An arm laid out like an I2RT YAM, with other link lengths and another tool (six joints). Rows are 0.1 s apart.
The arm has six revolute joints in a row. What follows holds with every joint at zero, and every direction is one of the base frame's.
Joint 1 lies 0.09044 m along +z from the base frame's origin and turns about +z.
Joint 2 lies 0.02 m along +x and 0.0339 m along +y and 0.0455 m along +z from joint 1 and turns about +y.
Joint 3 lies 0.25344 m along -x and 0.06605 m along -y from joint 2 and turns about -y.
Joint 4 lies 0.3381 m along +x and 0.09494 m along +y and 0.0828 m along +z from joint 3 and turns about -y.
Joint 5 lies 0.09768 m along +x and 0.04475 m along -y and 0.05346 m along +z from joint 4 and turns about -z.
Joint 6 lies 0.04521 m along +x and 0.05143 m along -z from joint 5 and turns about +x.
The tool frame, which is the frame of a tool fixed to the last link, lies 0.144 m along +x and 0.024 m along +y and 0.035 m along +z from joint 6; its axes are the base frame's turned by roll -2.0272, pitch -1.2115 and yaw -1.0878 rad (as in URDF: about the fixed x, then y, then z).
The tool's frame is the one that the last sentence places.
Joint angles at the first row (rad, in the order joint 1, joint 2, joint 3, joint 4, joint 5, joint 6):
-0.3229 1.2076 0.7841 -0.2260 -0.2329 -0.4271
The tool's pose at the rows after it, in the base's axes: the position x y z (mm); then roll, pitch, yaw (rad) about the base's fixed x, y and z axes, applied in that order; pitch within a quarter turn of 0, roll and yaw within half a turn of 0:
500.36, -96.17, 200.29, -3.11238, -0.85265, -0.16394
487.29, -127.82, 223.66, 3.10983, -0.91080, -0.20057
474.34, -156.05, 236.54, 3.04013, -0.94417, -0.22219
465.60, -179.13, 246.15, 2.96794, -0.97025, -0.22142
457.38, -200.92, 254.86, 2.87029, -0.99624, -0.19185
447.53, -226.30, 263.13, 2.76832, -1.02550, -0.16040
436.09, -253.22, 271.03, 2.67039, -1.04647, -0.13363
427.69, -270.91, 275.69, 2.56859, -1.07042, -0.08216
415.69, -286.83, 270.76, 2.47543, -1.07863, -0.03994
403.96, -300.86, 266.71, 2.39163, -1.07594, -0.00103
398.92, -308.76, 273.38, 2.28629, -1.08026, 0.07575
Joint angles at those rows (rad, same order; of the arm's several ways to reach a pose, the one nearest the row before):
-0.3717 1.1202 0.7765 -0.2233 -0.2050 -0.4274
-0.4274 1.0496 0.7559 -0.2096 -0.1680 -0.4351
-0.4759 1.0031 0.7391 -0.1993 -0.1272 -0.4507
-0.5144 0.9821 0.7326 -0.1799 -0.0952 -0.4721
-0.5503 0.9669 0.7235 -0.1467 -0.0635 -0.5053
-0.5972 0.9577 0.7101 -0.0963 -0.0422 -0.5385
-0.6494 0.9573 0.7044 -0.0505 -0.0261 -0.5697
-0.6845 0.9543 0.6823 0.0147 -0.0158 -0.5976
-0.7212 0.9428 0.6384 0.0799 -0.0055 -0.6266
-0.7559 0.9344 0.6060 0.1280 0.0013 -0.6575
-0.7734 0.9329 0.5961 0.1753 0.0055 -0.6888

